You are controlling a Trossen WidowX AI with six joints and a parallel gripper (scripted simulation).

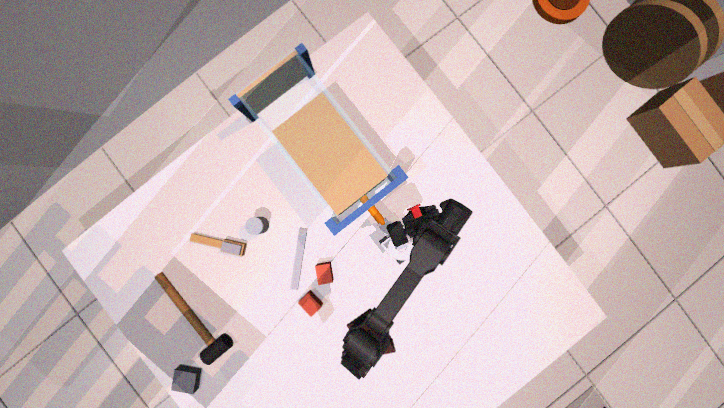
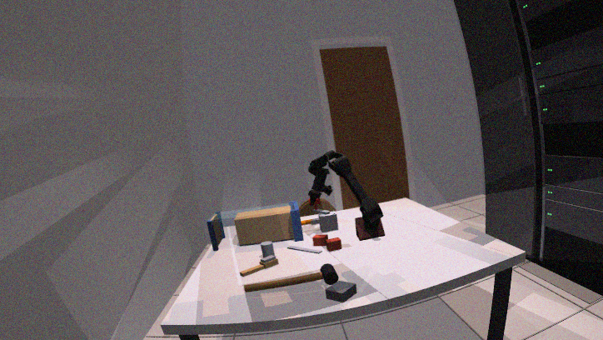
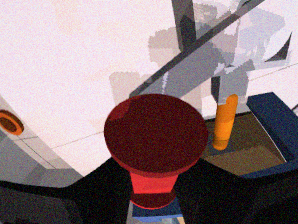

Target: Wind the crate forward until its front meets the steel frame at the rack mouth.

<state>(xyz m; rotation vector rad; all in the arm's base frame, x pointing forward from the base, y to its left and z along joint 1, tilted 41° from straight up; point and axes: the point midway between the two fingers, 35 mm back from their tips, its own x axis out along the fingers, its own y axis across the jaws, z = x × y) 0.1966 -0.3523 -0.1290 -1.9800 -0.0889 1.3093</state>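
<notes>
Right now my gripper tip is 40 mm to the right of the grey crank bar, 30 mm past it and 30 mm above it. Also, from my gripper tip: grey winch (100 mm below, 90 mm to the left, 80 mm behind); red knob (20 mm behind, 10 mm to the left); blue steel frame (100 mm ahead, 80 mm to the left, 20 mm below).
</notes>
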